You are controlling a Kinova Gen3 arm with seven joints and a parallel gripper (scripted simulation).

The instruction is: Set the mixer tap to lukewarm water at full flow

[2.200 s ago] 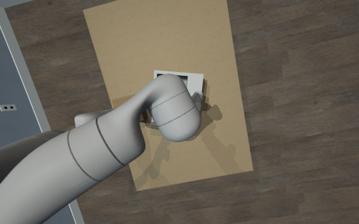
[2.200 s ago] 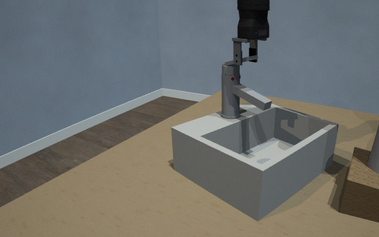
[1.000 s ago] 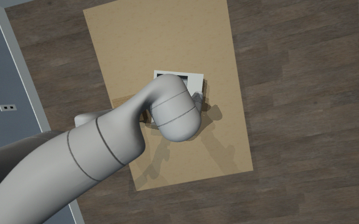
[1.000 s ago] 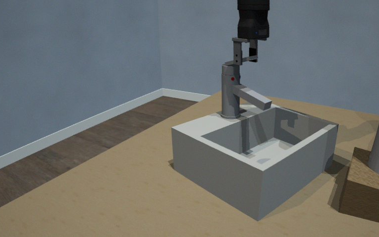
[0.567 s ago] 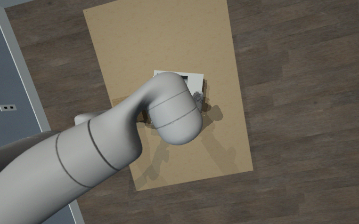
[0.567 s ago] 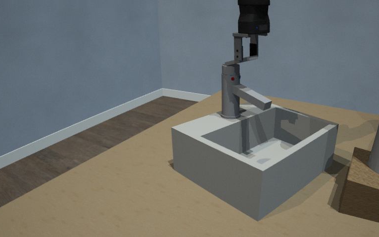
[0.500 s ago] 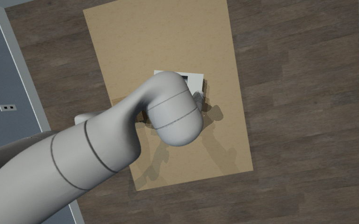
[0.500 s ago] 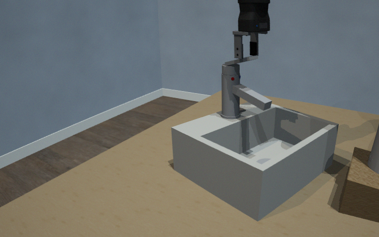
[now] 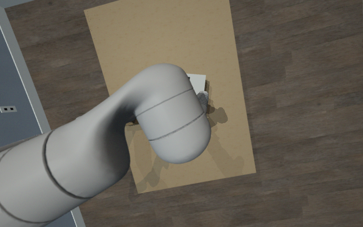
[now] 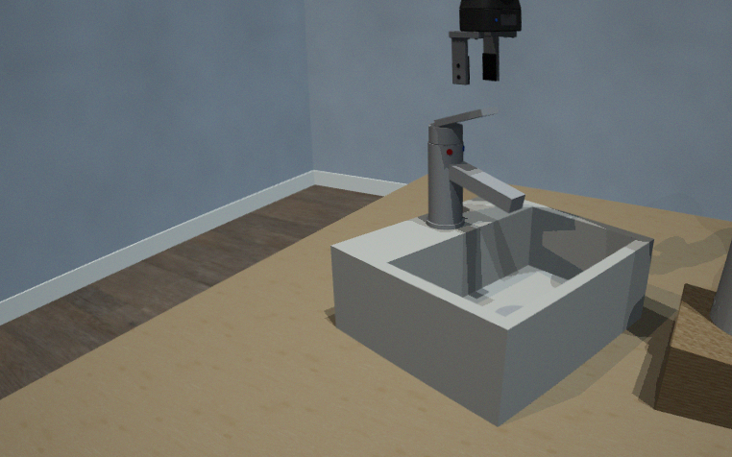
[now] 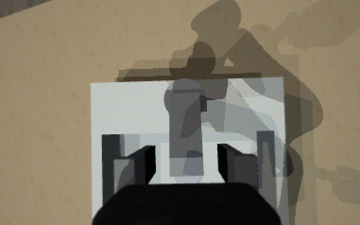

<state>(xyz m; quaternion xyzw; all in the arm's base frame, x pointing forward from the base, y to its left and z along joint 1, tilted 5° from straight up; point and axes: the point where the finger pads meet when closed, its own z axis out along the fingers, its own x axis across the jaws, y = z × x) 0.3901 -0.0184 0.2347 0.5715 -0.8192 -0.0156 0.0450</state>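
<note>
Now: hand 2 cm short of the flat lever, 1 cm to the left of it and 6 cm above it. Also, from my hand: grey square sink: 6 cm behind, 2 cm to the left, 31 cm below; then grey mixer tap: 3 cm ahead, 1 cm to the right, 11 cm below.
</note>
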